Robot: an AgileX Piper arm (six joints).
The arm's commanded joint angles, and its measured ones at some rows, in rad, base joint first. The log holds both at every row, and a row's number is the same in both.
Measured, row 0:
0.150 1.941 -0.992 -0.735 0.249 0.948
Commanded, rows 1 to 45:
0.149 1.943 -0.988 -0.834 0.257 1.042
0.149 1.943 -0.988 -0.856 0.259 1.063
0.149 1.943 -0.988 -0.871 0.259 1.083
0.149 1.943 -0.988 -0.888 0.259 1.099
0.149 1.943 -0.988 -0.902 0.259 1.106
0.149 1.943 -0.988 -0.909 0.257 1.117
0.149 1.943 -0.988 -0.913 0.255 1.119
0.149 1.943 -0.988 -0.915 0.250 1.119
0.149 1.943 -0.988 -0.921 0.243 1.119
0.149 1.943 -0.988 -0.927 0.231 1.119
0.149 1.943 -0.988 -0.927 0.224 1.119
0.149 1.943 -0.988 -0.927 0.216 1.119
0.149 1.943 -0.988 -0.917 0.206 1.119
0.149 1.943 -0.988 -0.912 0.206 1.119
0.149 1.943 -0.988 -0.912 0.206 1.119
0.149 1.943 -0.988 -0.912 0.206 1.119
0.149 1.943 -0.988 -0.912 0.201 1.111
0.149 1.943 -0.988 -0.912 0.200 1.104
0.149 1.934 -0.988 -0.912 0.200 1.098
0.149 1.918 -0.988 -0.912 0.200 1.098
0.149 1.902 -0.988 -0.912 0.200 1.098
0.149 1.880 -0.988 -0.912 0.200 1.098
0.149 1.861 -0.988 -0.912 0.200 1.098
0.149 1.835 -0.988 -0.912 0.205 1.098
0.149 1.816 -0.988 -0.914 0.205 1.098
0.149 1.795 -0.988 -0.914 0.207 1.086
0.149 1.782 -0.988 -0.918 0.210 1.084
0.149 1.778 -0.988 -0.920 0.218 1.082
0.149 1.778 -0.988 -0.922 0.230 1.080
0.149 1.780 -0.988 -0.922 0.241 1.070
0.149 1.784 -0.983 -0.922 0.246 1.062
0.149 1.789 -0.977 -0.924 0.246 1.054
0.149 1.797 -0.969 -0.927 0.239 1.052
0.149 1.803 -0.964 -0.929 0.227 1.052
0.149 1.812 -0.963 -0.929 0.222 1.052
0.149 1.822 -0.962 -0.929 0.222 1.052
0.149 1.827 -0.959 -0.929 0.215 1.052
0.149 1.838 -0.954 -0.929 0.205 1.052
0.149 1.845 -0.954 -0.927 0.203 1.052
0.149 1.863 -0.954 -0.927 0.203 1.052
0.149 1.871 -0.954 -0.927 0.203 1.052
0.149 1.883 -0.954 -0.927 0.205 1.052
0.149 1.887 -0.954 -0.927 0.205 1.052
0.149 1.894 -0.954 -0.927 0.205 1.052
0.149 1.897 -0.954 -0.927 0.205 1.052
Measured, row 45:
0.150 1.884 -0.957 -0.919 0.207 1.057
